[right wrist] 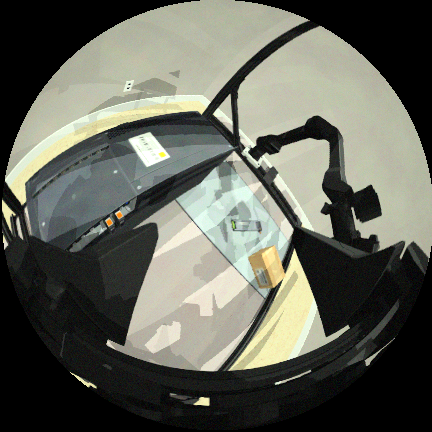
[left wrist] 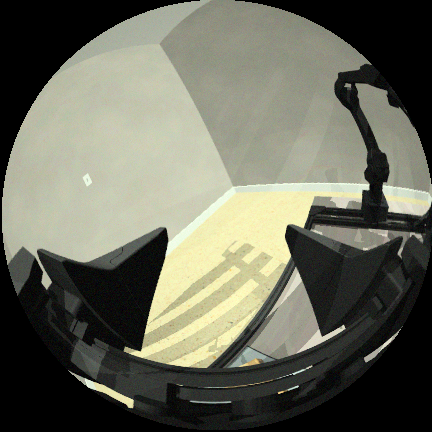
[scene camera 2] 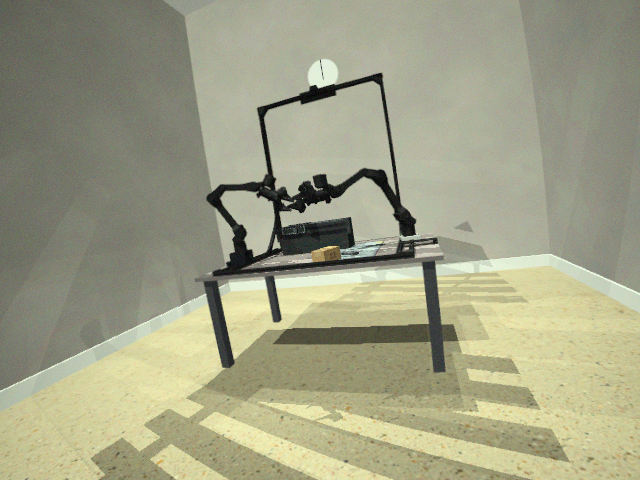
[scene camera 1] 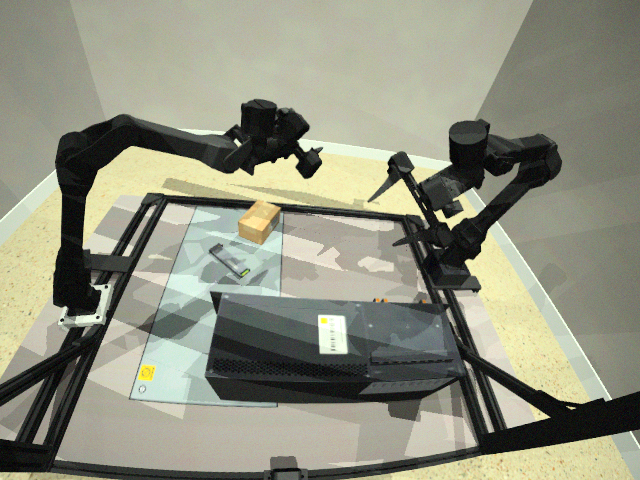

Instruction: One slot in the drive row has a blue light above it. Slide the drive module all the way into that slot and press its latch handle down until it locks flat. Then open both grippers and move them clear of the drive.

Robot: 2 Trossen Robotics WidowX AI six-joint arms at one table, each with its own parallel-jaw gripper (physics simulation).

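Frame: origin at the left arm's base, x ahead, y left, z up, level; millimetres.
Seen in the pictures: left gripper, fingertip midpoint: (left wrist: 228, 232) (scene camera 2: 289, 202) (scene camera 1: 312, 137); right gripper, fingertip midpoint: (right wrist: 227, 231) (scene camera 1: 380, 223); left arm's base at its link origin: (right wrist: 253, 154) (scene camera 2: 409, 235) (scene camera 1: 85, 303); right arm's base at its link origin: (left wrist: 374, 196) (scene camera 2: 240, 251) (scene camera 1: 451, 261).
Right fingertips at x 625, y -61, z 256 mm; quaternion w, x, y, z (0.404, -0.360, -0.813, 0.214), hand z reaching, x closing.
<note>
Offsets run from my right fingertips to a thing's top centre. "*": to the spot under its first point. Level surfaces: height alone.
The drive module {dy +187, dx -279, dz -283 mm} (scene camera 1: 225, 258) (right wrist: 247, 226) lies flat and loose on the pale blue mat {dz -292 mm} (scene camera 1: 178, 289) (right wrist: 197, 200), its green-marked end toward the chassis. The dark drive chassis {dy -151, dx -88, dz -118 mm} (scene camera 1: 279, 330) (scene camera 2: 317, 237) (right wrist: 82, 175) stands on the table. Orange parts {* dy -88, dx +6, dz -124 mm} (scene camera 1: 379, 300) (right wrist: 119, 215) show along its slotted side. The slots are mostly hidden and no blue light shows. My left gripper (left wrist: 228, 232) is open and empty, high beyond the module in scene camera 1, facing the room. My right gripper (scene camera 1: 381, 222) (right wrist: 227, 231) is open and empty, above the table's right side, apart from chassis and module.
A cardboard box {dy +305, dx -185, dz -232 mm} (scene camera 1: 259, 222) (scene camera 2: 325, 253) (right wrist: 267, 267) stands on the mat close to the module, near the table's far edge in scene camera 1. A black frame rail (scene camera 1: 336, 209) runs along that edge. A tall black frame (scene camera 2: 263, 139) rises behind the chassis in scene camera 2.
</note>
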